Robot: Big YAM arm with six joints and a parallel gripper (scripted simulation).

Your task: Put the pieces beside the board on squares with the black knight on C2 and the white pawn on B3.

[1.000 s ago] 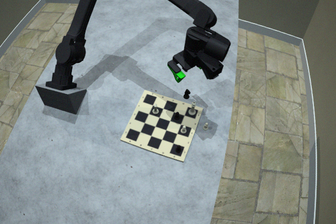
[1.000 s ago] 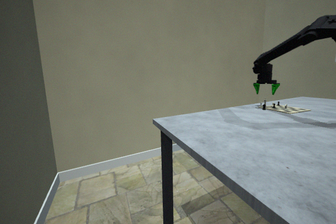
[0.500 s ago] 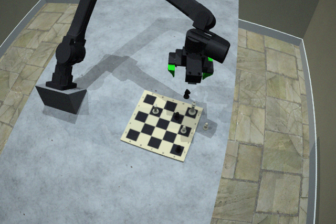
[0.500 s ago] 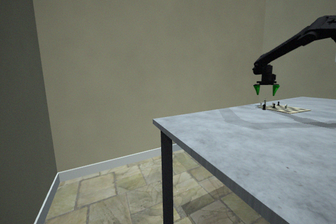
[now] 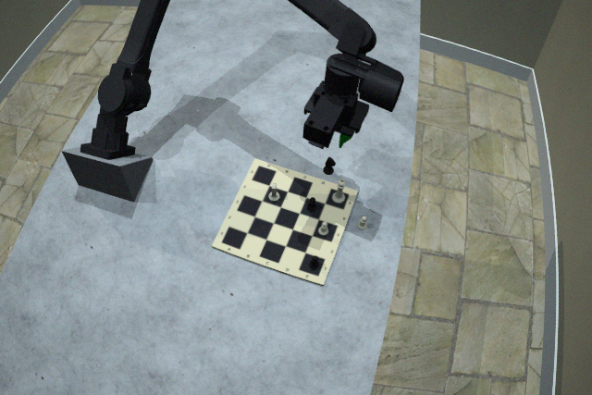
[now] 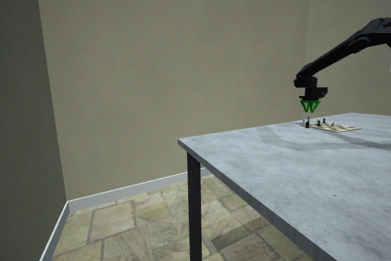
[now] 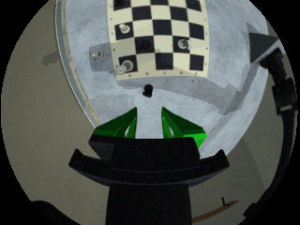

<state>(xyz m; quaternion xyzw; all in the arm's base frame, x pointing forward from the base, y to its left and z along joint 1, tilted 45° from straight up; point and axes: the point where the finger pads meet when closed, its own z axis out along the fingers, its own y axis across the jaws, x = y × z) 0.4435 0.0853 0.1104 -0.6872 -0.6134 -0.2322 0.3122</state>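
Right now my hand is 90 mm above the black knight. Round my hand: tall white piece 70 mm below, 60 mm to the right, 40 mm ahead; then chessboard 130 mm to the right, 100 mm below, 50 mm behind.
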